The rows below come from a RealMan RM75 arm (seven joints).
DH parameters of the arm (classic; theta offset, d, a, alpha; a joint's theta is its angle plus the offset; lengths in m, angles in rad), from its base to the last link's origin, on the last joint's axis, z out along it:
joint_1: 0 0.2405 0 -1.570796
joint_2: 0 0 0 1.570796
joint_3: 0 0.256 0 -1.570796
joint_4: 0 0 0 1.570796
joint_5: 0 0.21 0 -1.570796
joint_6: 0 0 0 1.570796
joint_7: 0 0.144 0 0
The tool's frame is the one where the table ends.
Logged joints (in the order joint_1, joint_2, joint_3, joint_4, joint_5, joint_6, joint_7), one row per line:
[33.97 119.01 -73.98 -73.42 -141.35 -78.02 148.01]
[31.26 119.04 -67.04 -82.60 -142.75 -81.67 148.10]
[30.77 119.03 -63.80 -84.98 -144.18 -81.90 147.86]
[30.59 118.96 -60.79 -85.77 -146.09 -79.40 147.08]
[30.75 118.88 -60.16 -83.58 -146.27 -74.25 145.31]
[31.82 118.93 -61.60 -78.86 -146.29 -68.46 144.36]
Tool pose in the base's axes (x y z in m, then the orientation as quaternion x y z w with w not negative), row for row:
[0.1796 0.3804 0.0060 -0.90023 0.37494 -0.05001 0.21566]
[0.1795 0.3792 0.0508 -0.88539 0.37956 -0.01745 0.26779]
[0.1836 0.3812 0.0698 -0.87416 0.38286 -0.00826 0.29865]
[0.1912 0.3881 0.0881 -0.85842 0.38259 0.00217 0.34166]
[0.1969 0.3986 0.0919 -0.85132 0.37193 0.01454 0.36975]
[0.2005 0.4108 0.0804 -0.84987 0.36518 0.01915 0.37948]
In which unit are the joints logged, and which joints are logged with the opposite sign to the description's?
The joints are logged in degrees. Opposite sign: none.
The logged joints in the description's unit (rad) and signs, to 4 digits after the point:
[0.5929 2.0771 -1.2912 -1.2814 -2.4670 -1.3617 2.5833]
[0.5456 2.0776 -1.1701 -1.4416 -2.4915 -1.4254 2.5848]
[0.5370 2.0775 -1.1135 -1.4832 -2.5164 -1.4294 2.5806]
[0.5339 2.0762 -1.0610 -1.4970 -2.5498 -1.3858 2.5670]
[0.5367 2.0748 -1.0500 -1.4587 -2.5529 -1.2959 2.5361]
[0.5554 2.0757 -1.0751 -1.3764 -2.5532 -1.1949 2.5196]

